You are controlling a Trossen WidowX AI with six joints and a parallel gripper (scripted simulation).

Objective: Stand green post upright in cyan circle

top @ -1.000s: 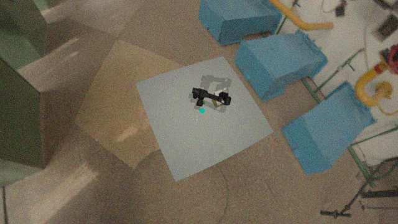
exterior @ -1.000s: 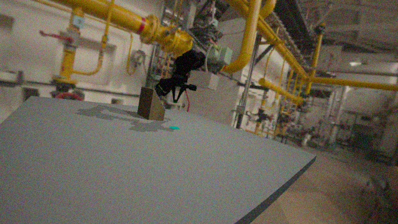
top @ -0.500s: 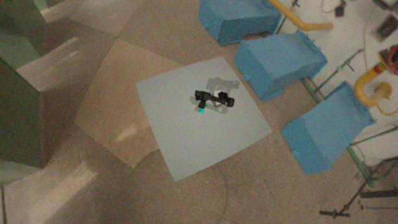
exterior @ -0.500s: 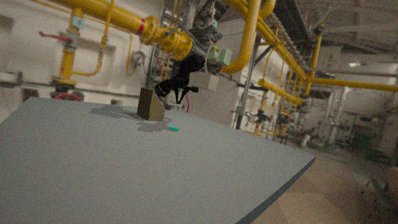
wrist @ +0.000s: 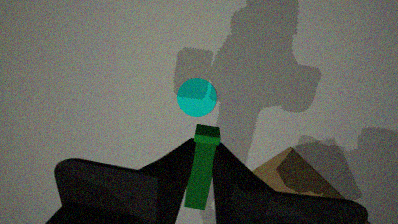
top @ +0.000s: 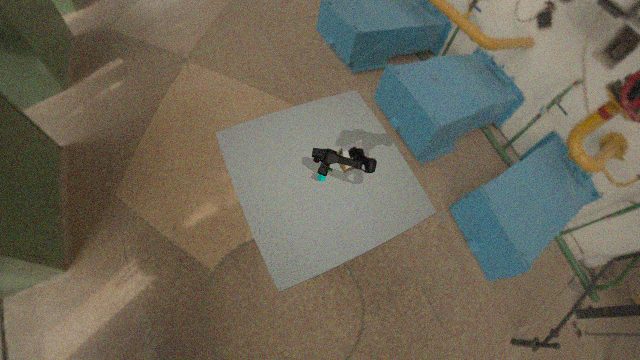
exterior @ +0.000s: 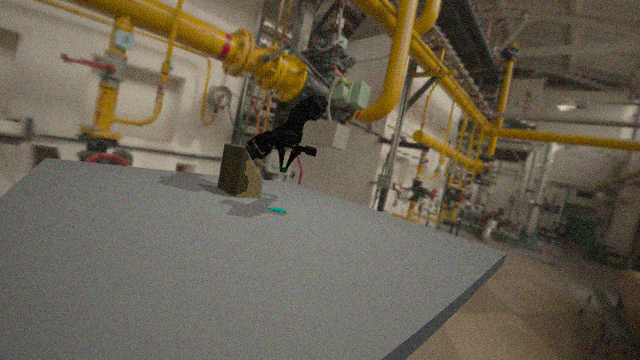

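Right now the cyan circle is 10 mm ahead of my gripper tip and 140 mm below it. Round my gripper tip: green post (10 mm behind, 20 mm to the left).
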